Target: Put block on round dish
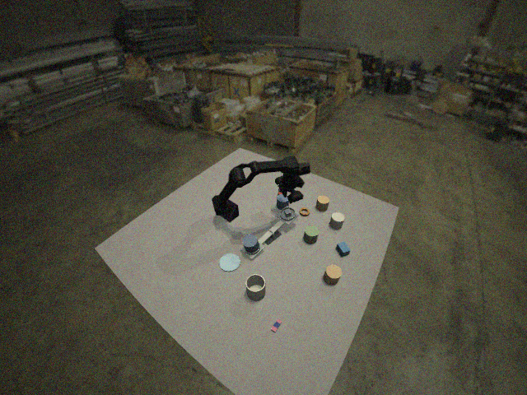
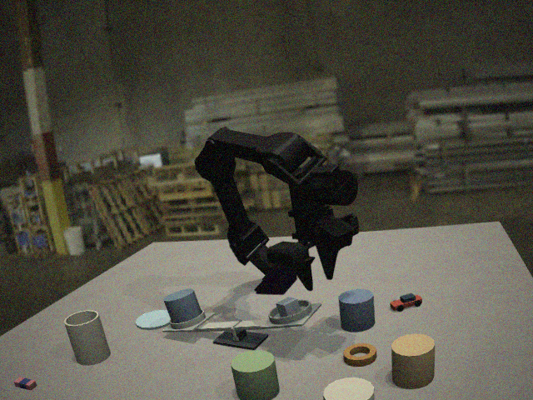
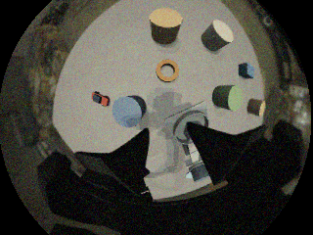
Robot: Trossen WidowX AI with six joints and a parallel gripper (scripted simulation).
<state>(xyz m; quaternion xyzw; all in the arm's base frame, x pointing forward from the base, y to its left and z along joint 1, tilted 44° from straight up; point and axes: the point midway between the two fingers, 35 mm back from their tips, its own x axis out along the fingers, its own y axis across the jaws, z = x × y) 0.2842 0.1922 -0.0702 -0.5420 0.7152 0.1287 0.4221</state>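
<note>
Now: the pale blue round dish 430 mm to the right of my gripper tip, 120 mm below it and 50 mm behind it. From my gripper tip the other things lie so: red toy car (150 mm to the left, 140 mm behind, 110 mm below); then small balance (180 mm to the right, 90 mm below, 20 mm ahead); then green cylinder (170 mm ahead, 80 mm to the right, 80 mm below).
</note>
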